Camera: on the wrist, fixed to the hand. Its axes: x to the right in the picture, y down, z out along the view.
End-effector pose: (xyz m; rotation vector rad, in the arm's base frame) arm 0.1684 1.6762 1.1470 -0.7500 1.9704 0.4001
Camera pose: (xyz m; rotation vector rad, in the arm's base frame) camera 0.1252 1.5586 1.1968 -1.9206 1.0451 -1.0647
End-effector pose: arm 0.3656 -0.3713 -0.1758 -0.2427 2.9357 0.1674
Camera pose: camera 0.3436 -0.4494 -0.0682 2.3486 -1.8636 0.5949
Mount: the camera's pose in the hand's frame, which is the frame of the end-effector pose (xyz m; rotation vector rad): 0.0118 -0.0624 -0.1189 0.3412 0.3622 -1.6500
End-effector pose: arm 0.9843 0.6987 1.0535 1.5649 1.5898 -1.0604
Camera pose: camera 0.9315 0.8123 1.1032 -0.1676 -2.2189 1.3477
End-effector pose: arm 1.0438 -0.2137 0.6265 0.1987 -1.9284 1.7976
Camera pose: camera 1.0902 -0.1036 0.6888 1.0810 -0.5900 0.8068
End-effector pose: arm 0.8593 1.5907 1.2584 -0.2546 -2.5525 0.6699
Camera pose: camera 0.9050 1.5894 1.3852 1.4888 -1.4523 0.2630
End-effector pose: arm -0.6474 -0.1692 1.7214 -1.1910 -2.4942 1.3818
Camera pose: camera -0.6472 -0.0971 1.8353 0.6403 -1.7539 0.7936
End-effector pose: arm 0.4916 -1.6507 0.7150 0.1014 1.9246 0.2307
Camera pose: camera 0.3790 -1.7228 0.7319 -1.3185 1.7738 -1.2268
